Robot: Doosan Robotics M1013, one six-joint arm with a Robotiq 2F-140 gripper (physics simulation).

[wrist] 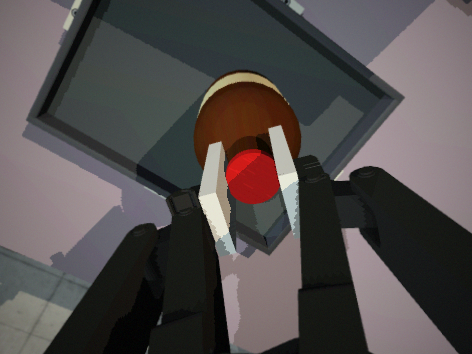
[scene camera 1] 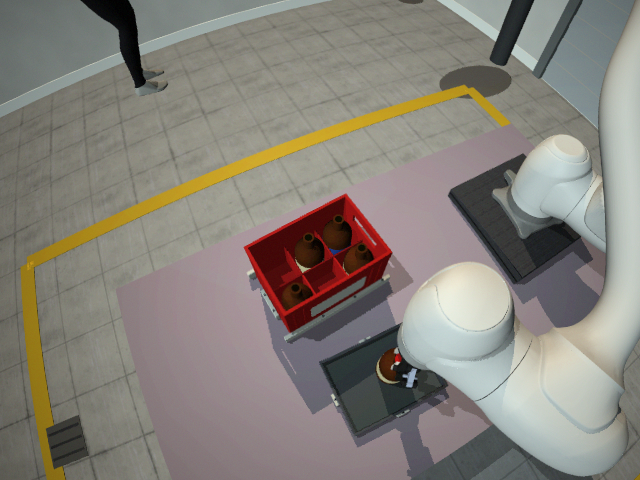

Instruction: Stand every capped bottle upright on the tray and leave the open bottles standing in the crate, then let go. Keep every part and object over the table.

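Pixels of known places: gripper, fingertip midpoint: [wrist: 251, 158] [scene camera 1: 399, 361]; arm's base, link origin: [scene camera 1: 527, 207].
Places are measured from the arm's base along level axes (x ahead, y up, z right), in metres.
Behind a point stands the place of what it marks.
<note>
A brown bottle [scene camera 1: 387, 365] {x 0.614, y 0.064, z -0.262 m} [wrist: 245, 107] {x 0.609, y 0.061, z -0.246 m} with a red cap [wrist: 252, 177] {x 0.591, y 0.106, z -0.264 m} and a cream band is within the outline of the dark tray [scene camera 1: 356, 403] {x 0.692, y -0.049, z -0.314 m} [wrist: 125, 65] {x 0.688, y -0.049, z -0.300 m}. It looks about upright; whether its base touches the tray floor I cannot tell. My gripper [scene camera 1: 397, 358] {x 0.589, y 0.077, z -0.264 m} [wrist: 251, 158] {x 0.589, y 0.077, z -0.264 m} is shut on its neck, just under the cap, with one pale pad on each side. In the red crate [scene camera 1: 279, 242] {x 0.746, y 0.071, z 0.090 m} stand several brown bottles with open, uncapped necks: one at the back right [scene camera 1: 337, 235] {x 0.608, y 0.069, z 0.063 m}, one at the back middle [scene camera 1: 309, 253] {x 0.687, y 0.069, z 0.039 m}, one at the front right [scene camera 1: 356, 259] {x 0.589, y 0.073, z -0.013 m} and one at the front left [scene camera 1: 295, 296] {x 0.750, y 0.091, z -0.059 m}.
The crate stands on the pink table [scene camera 1: 206, 335] {x 0.995, y -0.054, z -0.039 m}, behind and left of the tray. The white arm [scene camera 1: 460, 304] {x 0.631, y 0.524, z -0.268 m} hides the tray's right end in the scene view. A black base plate [scene camera 1: 480, 222] {x 0.179, y -0.012, z 0.009 m} lies at the right. The table's left edge borders the tiled floor.
</note>
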